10 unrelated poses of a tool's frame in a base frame.
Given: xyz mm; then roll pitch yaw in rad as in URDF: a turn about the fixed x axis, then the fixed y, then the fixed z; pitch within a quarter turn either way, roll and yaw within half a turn.
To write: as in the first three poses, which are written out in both.
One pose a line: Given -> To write
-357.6, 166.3, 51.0, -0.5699, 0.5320, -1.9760 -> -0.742, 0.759, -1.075, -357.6, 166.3, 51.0
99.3, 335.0, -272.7, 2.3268, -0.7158, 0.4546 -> 2.445, 2.115, -0.562, 99.3, 335.0, -272.7
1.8, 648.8, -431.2, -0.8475, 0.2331, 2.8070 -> -1.264, 0.871, -2.107, 1.8, 648.8, -431.2
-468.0, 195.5, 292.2, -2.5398, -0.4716, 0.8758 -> -2.304, 2.395, 1.862, -468.0, 195.5, 292.2
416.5, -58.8, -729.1, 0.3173, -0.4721, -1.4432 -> 2.593, 0.562, 2.324, 416.5, -58.8, -729.1
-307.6, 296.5, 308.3, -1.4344, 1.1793, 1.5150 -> -0.388, 1.519, 2.960, -307.6, 296.5, 308.3
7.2, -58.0, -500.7, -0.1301, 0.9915, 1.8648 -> -0.085, 0.997, 2.020, 7.2, -58.0, -500.7
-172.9, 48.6, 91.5, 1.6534, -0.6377, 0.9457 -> 2.210, 1.637, -0.576, -172.9, 48.6, 91.5
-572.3, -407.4, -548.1, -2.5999, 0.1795, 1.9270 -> -1.232, 2.574, -2.497, -572.3, -407.4, -548.1
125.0, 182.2, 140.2, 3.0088, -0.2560, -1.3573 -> 2.673, 2.854, -1.843, 125.0, 182.2, 140.2
